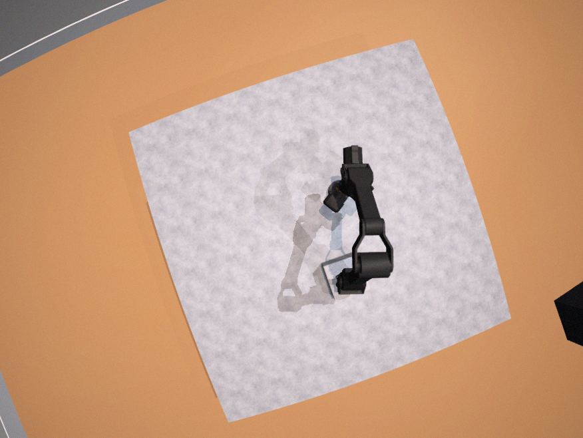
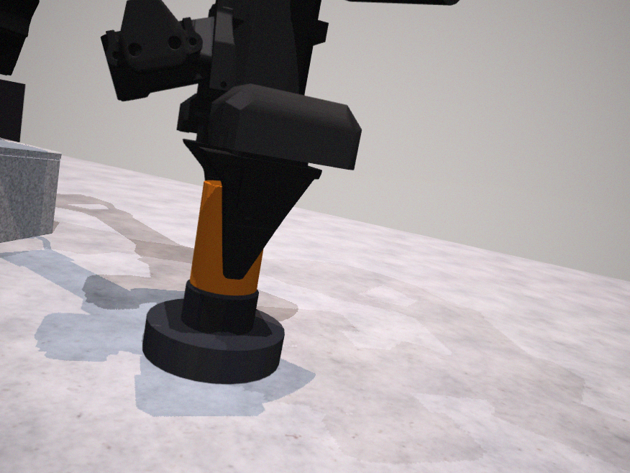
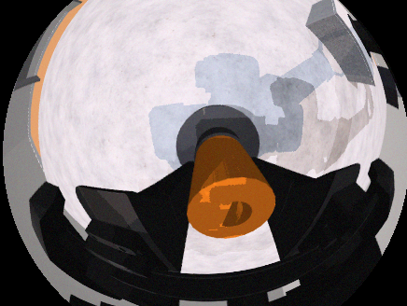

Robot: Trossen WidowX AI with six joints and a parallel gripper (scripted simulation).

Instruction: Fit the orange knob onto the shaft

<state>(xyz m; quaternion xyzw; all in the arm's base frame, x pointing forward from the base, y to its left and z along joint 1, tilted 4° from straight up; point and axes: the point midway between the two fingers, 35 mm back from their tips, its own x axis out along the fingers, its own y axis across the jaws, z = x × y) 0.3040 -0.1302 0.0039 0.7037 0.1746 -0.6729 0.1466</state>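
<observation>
My gripper tip is now 20 mm below the orange knob. Round my gripper tip: round pedestal: 20 mm below.
</observation>
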